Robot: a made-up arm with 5 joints. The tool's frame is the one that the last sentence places.
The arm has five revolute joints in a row. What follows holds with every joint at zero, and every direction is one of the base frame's. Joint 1 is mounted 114.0 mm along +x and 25.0 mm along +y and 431.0 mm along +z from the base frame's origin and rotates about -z. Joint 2 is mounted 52.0 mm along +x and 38.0 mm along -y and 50.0 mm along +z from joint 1 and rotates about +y. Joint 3 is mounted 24.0 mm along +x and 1.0 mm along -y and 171.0 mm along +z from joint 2 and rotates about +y. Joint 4 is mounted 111.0 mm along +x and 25.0 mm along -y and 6.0 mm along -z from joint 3 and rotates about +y. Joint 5 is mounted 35.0 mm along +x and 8.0 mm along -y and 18.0 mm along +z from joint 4 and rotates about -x. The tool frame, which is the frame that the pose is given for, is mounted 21.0 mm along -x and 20.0 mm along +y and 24.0 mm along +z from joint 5; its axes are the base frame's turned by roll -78.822, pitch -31.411 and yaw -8.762 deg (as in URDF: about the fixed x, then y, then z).
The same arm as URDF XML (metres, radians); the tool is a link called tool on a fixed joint. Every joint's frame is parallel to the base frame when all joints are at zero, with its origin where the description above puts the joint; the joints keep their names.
<robot name="arm">
  <joint name="tool_fixed" type="fixed">
    <parent link="link5"/>
    <child link="tool"/>
    <origin xyz="-0.021 0.02 0.024" rpy="-1.3757 -0.5482 -0.1529"/>
  </joint>
  <joint name="joint 5" type="continuous">
    <parent link="link4"/>
    <child link="link5"/>
    <origin xyz="0.035 -0.008 0.018"/>
    <axis xyz="-1 0 0"/>
  </joint>
  <joint name="joint 4" type="continuous">
    <parent link="link3"/>
    <child link="link4"/>
    <origin xyz="0.111 -0.025 -0.006"/>
    <axis xyz="0 1 0"/>
  </joint>
  <joint name="joint 3" type="continuous">
    <parent link="link2"/>
    <child link="link3"/>
    <origin xyz="0.024 -0.001 0.171"/>
    <axis xyz="0 1 0"/>
  </joint>
  <joint name="joint 2" type="continuous">
    <parent link="link1"/>
    <child link="link2"/>
    <origin xyz="0.052 -0.038 0.05"/>
    <axis xyz="0 1 0"/>
  </joint>
  <joint name="joint 1" type="continuous">
    <parent link="base"/>
    <child link="link1"/>
    <origin xyz="0.114 0.025 0.431"/>
    <axis xyz="0 0 -1"/>
  </joint>
  <link name="base"/>
  <link name="link1"/>
  <link name="link2"/>
  <link name="link3"/>
  <link name="link4"/>
  <link name="link5"/>
  <link name="tool"/>
</robot>

